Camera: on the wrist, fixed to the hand. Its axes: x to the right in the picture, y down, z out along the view.
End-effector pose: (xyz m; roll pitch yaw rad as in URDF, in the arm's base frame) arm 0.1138 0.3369 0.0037 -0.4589 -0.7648 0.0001
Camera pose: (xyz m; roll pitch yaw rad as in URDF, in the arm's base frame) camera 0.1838 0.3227 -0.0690 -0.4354 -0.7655 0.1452
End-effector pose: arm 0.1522 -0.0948 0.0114 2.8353 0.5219 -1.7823
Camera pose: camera 0.1402 -0.1444 0.0997 2.8988 0.5405 -1.9017
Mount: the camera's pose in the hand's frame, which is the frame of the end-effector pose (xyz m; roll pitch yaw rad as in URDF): 0.0002 0.0320 -0.0968 0.1217 -0.0515 0.0911
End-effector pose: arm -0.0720 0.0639 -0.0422 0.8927 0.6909 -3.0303
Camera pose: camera -0.0389 -0.0285 -0.0699 1.0289 0.5876 -3.0100
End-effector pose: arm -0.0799 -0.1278 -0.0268 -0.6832 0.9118 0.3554
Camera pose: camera -0.1378 -0.1880 -0.0853 -0.4231 0.9222 0.5267
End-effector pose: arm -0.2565 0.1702 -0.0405 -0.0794 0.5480 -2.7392
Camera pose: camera -0.1997 0.1681 -0.1251 0.0989 0.5012 -2.6311
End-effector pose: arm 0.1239 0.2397 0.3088 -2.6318 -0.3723 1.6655
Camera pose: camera 0.2011 0.2221 0.3730 -2.4896 -0.2824 1.6091
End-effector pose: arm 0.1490 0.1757 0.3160 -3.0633 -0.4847 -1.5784
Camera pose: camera 0.1099 0.2196 0.3993 -2.8975 -0.4243 -1.6735
